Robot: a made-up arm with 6 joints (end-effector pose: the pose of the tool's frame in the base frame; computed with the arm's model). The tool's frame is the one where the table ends.
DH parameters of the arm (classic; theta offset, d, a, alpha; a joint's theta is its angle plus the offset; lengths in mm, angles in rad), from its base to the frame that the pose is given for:
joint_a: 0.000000 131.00 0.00 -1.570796
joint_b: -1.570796 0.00 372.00 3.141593
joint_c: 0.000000 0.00 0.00 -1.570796
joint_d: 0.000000 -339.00 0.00 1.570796
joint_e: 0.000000 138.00 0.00 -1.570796
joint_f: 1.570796 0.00 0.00 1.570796
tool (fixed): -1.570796 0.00 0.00 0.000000
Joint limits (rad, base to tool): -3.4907..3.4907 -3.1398..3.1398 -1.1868..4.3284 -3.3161..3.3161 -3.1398..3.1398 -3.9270..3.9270
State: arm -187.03 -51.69 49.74 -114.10 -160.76 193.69
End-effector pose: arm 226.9 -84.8 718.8 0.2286 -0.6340 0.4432 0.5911
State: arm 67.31 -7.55 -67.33 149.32 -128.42 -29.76
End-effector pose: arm -39.1 214.2 242.3 0.4838 -0.7087 -0.3332 -0.3906
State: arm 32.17 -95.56 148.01 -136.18 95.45 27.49
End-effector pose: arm -566.6 -238.7 -166.1 0.5199 -0.3986 0.1743 -0.7351
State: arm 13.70 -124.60 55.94 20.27 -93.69 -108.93
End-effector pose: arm -595.7 -278.5 -131.2 0.2510 0.7106 -0.4089 0.5147
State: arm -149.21 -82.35 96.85 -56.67 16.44 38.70
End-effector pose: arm 567.7 426.6 300.5 0.1246 -0.9148 -0.3627 0.1271
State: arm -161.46 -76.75 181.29 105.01 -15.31 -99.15
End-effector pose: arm 297.6 62.1 -143.0 0.0618 0.7202 0.2524 -0.6433
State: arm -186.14 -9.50 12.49 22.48 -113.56 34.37
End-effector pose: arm -218.2 151.7 673.8 0.0014 0.7385 0.2333 -0.6326
